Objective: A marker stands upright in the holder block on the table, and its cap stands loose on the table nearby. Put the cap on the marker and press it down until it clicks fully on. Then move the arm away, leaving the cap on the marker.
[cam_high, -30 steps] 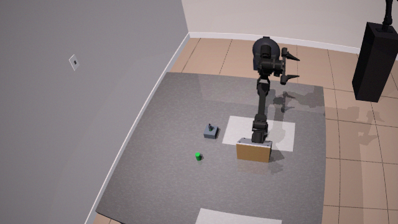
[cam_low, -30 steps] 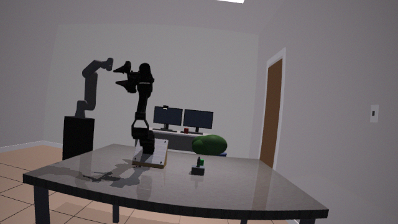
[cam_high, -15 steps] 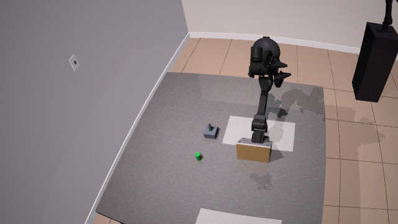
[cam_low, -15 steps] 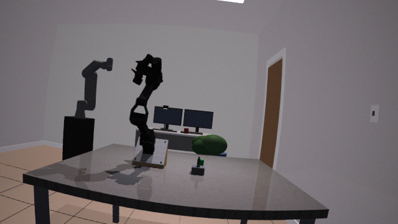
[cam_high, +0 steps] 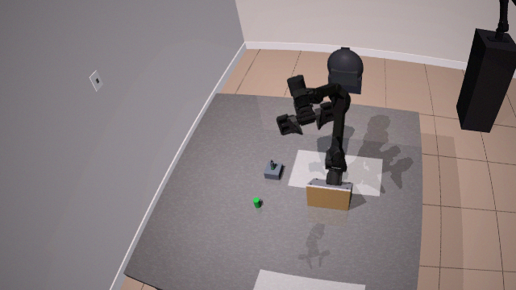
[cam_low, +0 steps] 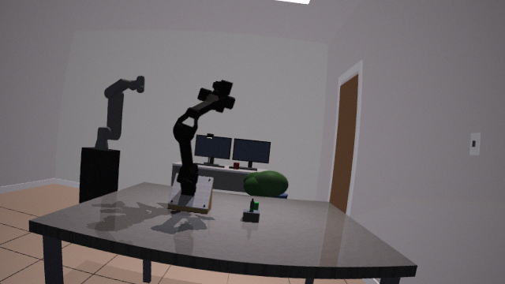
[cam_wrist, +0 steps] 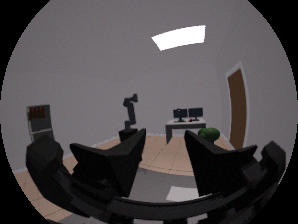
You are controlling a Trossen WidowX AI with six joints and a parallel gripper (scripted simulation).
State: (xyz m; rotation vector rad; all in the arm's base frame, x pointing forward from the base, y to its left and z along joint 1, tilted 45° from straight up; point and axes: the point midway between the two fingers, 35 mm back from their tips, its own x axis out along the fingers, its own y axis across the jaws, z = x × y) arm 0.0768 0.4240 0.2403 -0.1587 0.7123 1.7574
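The green cap lies 550 mm below my gripper tip, 280 mm ahead of it and 60 mm to the right of it. Round my gripper tip: grey holder block 550 mm below, 250 mm to the right, 250 mm ahead.
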